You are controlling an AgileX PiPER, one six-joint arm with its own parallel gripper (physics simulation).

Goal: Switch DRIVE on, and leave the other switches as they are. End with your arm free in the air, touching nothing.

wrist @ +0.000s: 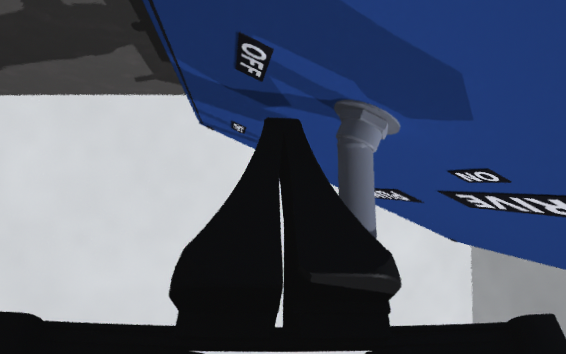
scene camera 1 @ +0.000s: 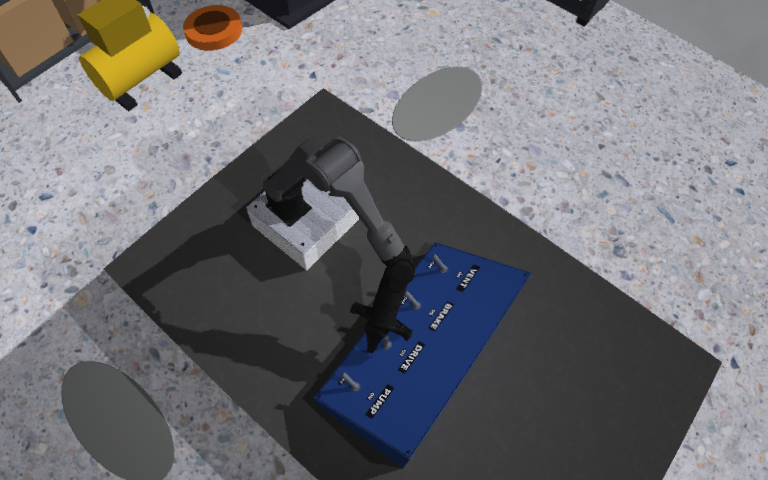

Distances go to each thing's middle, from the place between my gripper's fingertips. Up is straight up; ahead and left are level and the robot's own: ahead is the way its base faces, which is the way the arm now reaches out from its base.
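I find my gripper 2 cm below the drive lever (wrist: 355, 160), 1 cm short of it and 3 cm to the right of it. Then there is the blue switch panel (scene camera 1: 402, 388), which is 1 cm below my hand, 8 cm ahead of it and 10 cm to the left of it.
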